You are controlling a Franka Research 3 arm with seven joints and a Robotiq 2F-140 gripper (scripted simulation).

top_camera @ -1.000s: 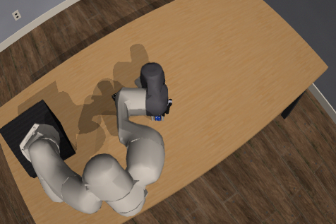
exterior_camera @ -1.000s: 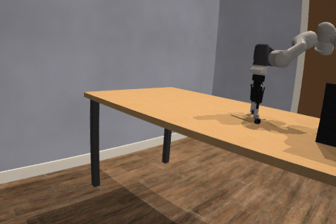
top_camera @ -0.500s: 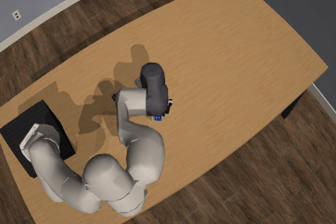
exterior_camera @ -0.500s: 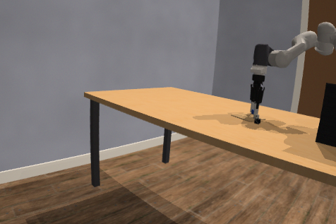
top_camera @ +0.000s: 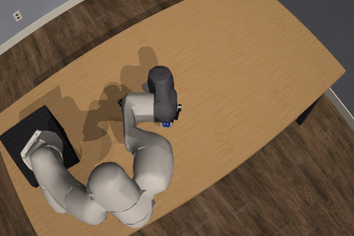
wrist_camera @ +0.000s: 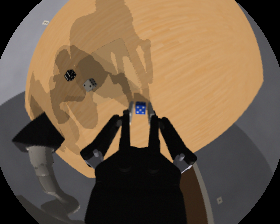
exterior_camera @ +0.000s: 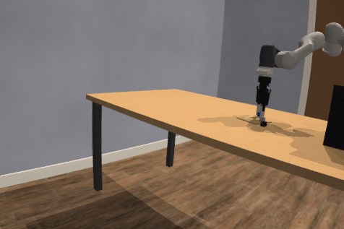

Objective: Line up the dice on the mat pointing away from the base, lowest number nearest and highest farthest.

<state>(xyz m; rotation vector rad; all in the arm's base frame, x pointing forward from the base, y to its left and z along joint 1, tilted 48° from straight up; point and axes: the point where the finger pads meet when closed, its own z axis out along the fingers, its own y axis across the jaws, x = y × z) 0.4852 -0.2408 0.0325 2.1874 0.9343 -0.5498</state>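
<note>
The blue die lies 2 cm below my hand. The rest, counted from my hand: white die: 6 cm behind, 13 cm to the left, 2 cm below; thin tan mat: 1 cm behind, 13 cm to the left, 3 cm below; black die: 9 cm behind, 21 cm to the left, 2 cm below.
</note>
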